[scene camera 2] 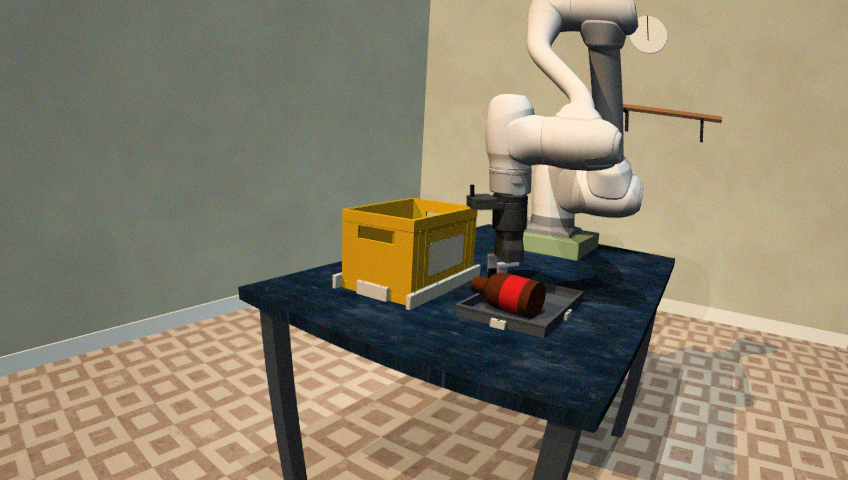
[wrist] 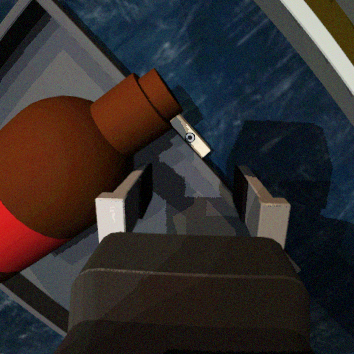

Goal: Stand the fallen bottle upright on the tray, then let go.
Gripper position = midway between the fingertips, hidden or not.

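There is my gripper, which I find at [scene camera 2: 496, 287] and again at [wrist: 192, 180]. I also see a brown bottle [scene camera 2: 522, 296], and the bottle is visible to me at [wrist: 68, 149] as well.
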